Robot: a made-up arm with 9 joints.
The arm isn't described. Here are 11 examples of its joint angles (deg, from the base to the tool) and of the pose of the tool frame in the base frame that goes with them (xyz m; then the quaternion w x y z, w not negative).
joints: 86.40 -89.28 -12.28 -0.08 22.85 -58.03 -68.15 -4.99 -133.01
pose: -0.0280 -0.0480 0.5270 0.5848 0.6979 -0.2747 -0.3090
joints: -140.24 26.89 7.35 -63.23 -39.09 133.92 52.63 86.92 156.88
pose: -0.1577 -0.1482 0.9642 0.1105 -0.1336 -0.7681 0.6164
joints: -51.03 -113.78 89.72 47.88 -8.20 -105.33 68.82 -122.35 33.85
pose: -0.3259 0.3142 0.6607 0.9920 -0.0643 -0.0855 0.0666
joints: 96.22 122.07 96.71 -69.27 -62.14 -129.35 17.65 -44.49 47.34
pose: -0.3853 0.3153 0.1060 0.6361 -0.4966 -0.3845 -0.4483
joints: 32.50 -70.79 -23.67 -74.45 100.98 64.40 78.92 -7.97 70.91
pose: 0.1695 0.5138 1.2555 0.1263 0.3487 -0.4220 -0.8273
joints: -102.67 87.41 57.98 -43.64 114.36 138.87 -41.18 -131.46 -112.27
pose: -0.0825 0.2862 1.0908 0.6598 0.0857 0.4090 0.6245
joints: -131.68 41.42 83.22 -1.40 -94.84 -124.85 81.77 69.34 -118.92
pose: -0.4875 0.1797 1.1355 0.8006 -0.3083 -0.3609 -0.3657
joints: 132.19 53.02 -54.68 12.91 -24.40 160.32 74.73 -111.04 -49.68
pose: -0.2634 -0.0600 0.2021 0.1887 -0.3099 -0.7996 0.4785
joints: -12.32 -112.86 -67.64 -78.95 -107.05 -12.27 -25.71 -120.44 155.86
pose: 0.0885 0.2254 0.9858 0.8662 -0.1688 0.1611 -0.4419
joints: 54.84 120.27 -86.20 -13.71 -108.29 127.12 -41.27 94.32 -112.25
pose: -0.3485 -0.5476 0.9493 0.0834 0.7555 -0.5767 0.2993
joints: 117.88 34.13 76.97 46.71 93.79 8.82 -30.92 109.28 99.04
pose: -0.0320 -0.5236 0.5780 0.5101 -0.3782 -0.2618 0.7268
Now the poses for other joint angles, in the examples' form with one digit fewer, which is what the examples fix.
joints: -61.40 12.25 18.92 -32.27 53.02 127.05 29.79 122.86 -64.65
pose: -0.234 -0.054 0.547 0.246 0.704 -0.651 -0.142
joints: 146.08 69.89 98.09 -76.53 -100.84 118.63 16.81 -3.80 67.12
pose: -0.169 0.432 0.379 0.351 -0.244 -0.720 -0.547
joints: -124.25 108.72 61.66 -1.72 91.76 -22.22 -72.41 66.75 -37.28
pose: 0.146 -0.412 0.761 0.217 -0.931 -0.224 -0.189
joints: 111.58 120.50 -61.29 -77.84 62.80 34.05 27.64 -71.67 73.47
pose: -0.329 0.264 0.464 0.587 -0.372 -0.484 -0.532
